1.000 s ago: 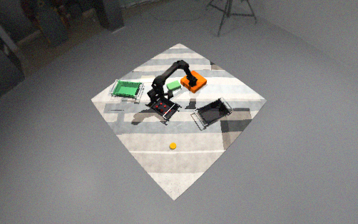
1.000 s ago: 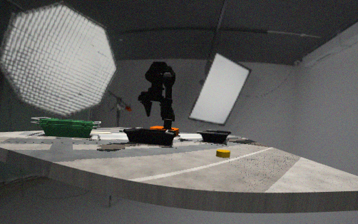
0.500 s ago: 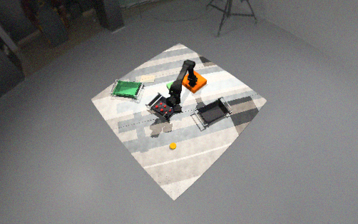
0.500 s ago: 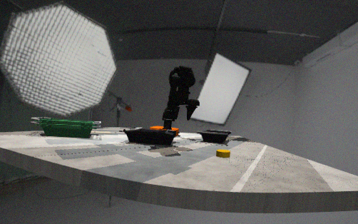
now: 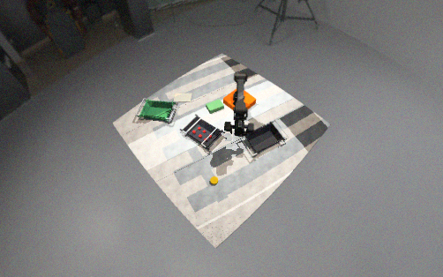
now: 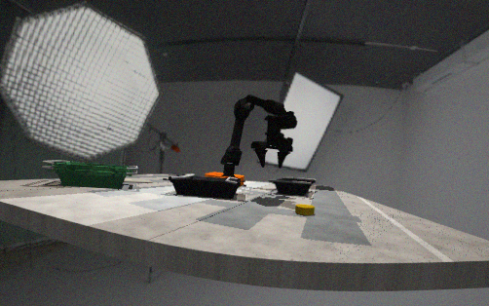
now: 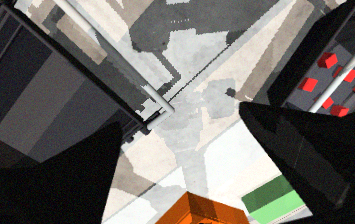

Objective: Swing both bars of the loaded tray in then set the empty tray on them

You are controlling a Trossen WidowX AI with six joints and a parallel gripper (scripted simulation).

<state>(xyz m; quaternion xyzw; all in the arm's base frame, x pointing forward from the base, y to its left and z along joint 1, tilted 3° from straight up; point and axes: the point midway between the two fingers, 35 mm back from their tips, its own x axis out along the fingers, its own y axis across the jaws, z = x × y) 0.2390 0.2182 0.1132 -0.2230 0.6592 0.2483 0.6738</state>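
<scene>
The black tray is 140 mm behind my gripper tip, 120 mm to the left of it and 70 mm below it. The rest, counted from my gripper tip: light green block 350 mm to the right, 120 mm behind, 90 mm below; then yellow disc 320 mm ahead, 100 mm below, 90 mm to the left.
</scene>
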